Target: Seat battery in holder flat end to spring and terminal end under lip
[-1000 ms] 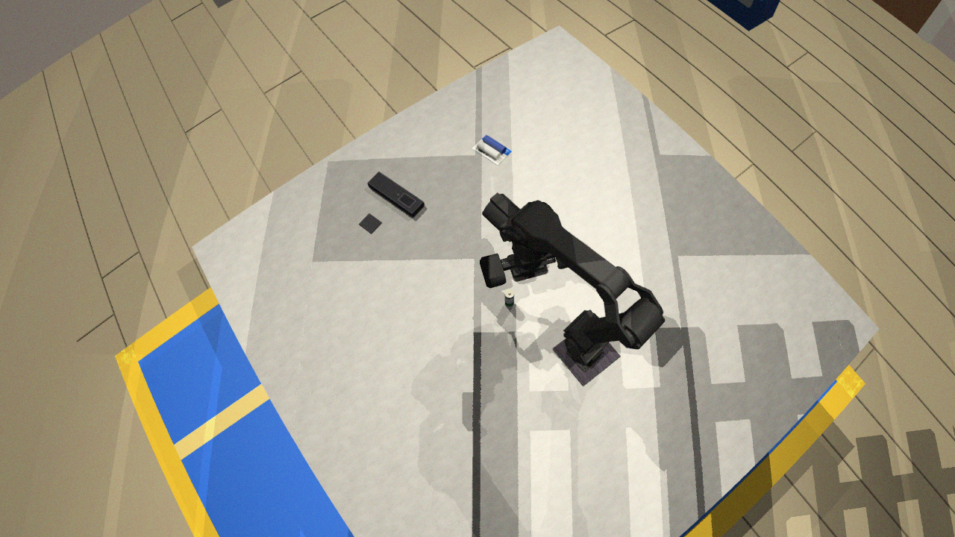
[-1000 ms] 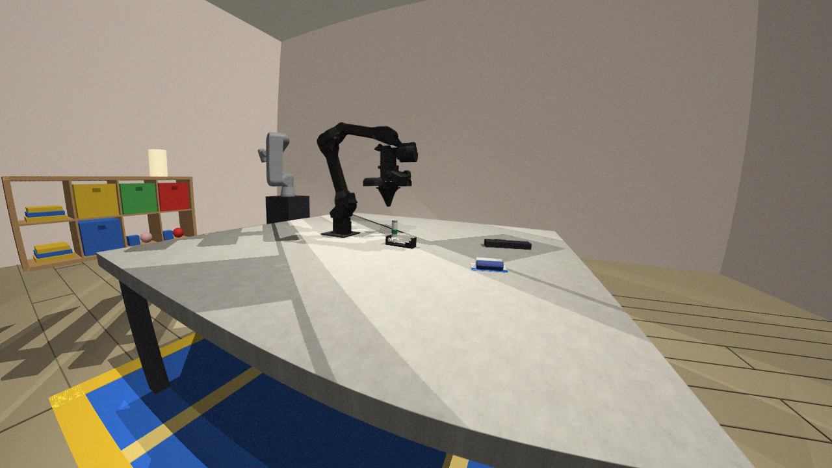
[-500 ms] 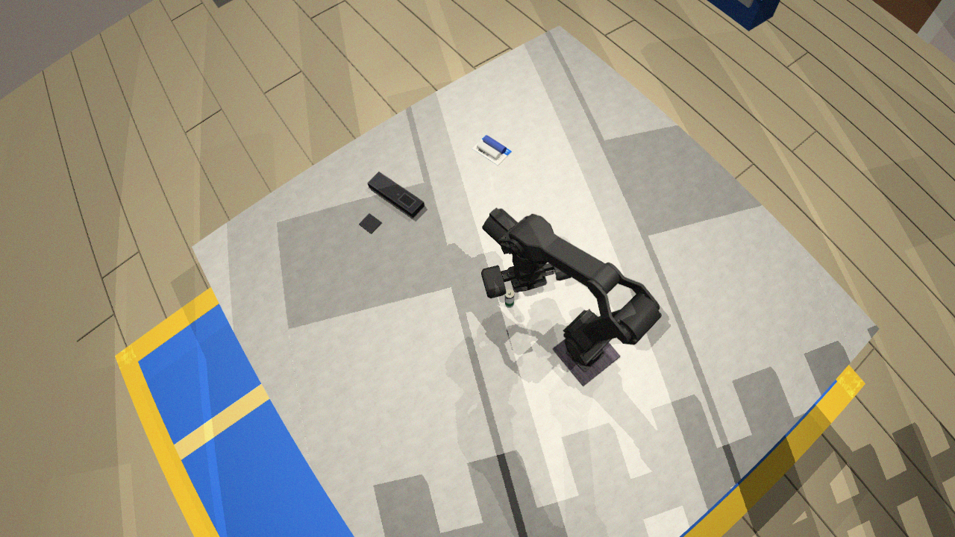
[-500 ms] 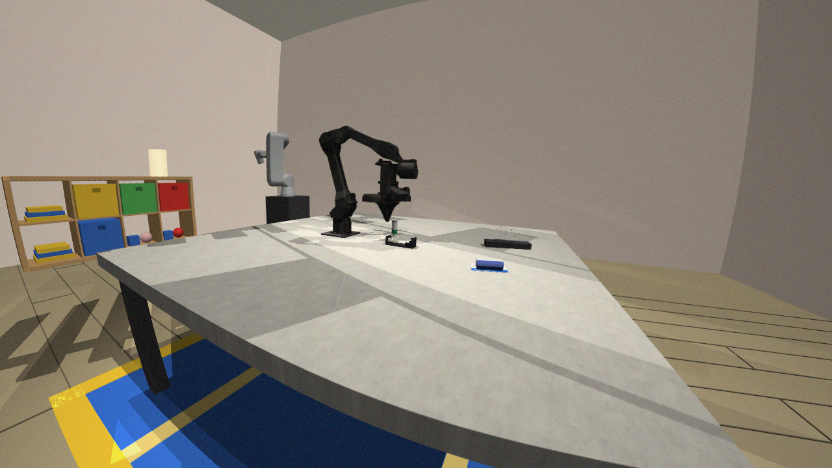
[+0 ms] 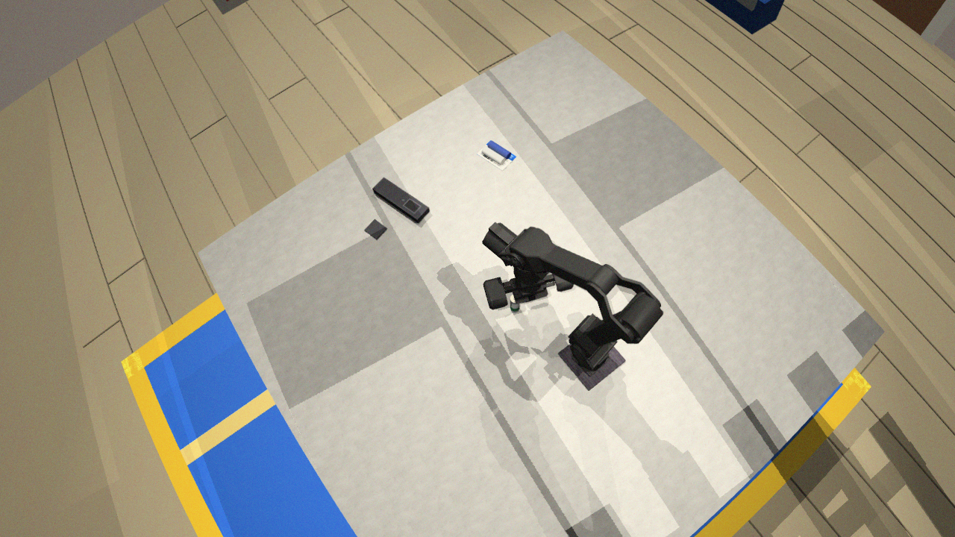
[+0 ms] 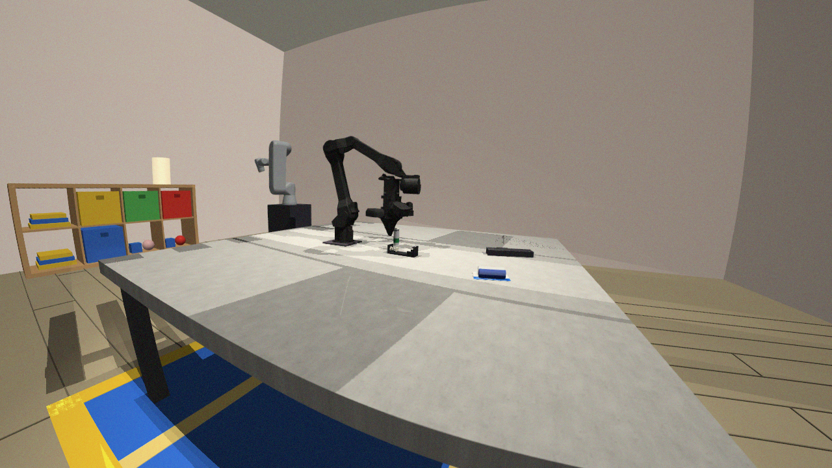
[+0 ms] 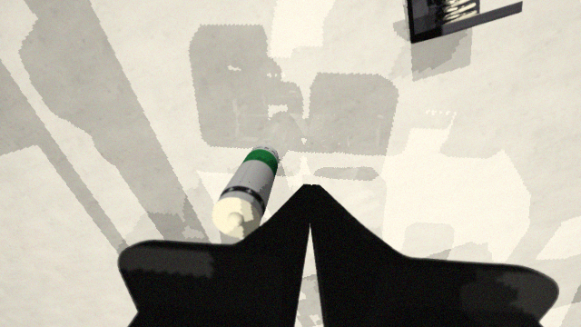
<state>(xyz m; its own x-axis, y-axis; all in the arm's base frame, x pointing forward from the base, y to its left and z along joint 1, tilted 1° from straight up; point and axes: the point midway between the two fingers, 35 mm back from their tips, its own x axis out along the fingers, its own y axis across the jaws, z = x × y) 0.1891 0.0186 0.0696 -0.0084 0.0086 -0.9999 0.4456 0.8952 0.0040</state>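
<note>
My gripper tip is 3 cm to the right of the green battery, 1 cm short of it and 1 cm above it. The rest, counted from my gripper tip: black remote-like bar (43 cm ahead, 5 cm to the left, 2 cm below); then black square (41 cm ahead, 15 cm to the left, 4 cm below).
</note>
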